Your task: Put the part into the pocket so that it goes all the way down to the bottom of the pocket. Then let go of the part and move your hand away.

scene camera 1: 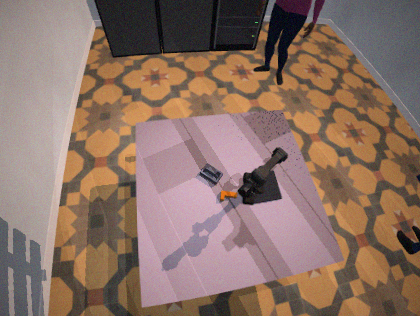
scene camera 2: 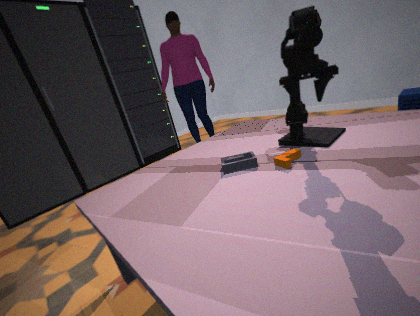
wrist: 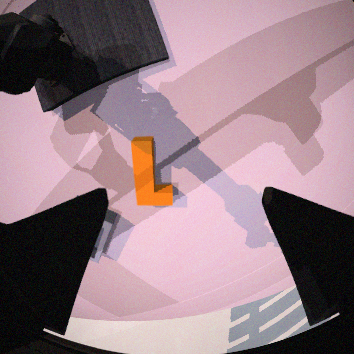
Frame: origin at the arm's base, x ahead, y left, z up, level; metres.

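Seen in the pictures: gripper, fingertip midpoint: (scene camera 2: 307,102) (wrist: 186,195); arm's base, origin of the base link: (scene camera 2: 296,135) (wrist: 57,59).
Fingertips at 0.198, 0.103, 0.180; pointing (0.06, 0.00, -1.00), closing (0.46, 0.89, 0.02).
Offsets run from my fingertips to a thing's top centre, as dx, dy, dz. Level surfaces: height alone.
The orange L-shaped part @(+0.044, -0.064, -0.174) (scene camera 1: 228,195) (scene camera 2: 286,159) (wrist: 145,175) lies flat on the table between the grey pocket block and the arm's base. The grey block @(+0.094, -0.262, -0.168) (scene camera 1: 210,174) (scene camera 2: 241,166) (wrist: 103,240) stands beside the part, apart from it, with its pocket facing up and no part in it. In the wrist view the left finger hides much of this block. My gripper (scene camera 2: 307,98) (wrist: 186,195) is open and empty, raised well above the table. In the wrist view, the part shows beyond the fingertips, left of the middle between them.
The arm's dark base plate (scene camera 1: 271,190) (scene camera 2: 327,136) (wrist: 125,35) stands on the pink table @(dz -0.204) (scene camera 1: 165,280) (scene camera 2: 200,270) (wrist: 215,280), near the part. The arm's shadow crosses the table. Dark cabinets (scene camera 1: 185,25) (scene camera 2: 55,100) and a person (scene camera 1: 285,30) (scene camera 2: 185,60) stand beyond the table.
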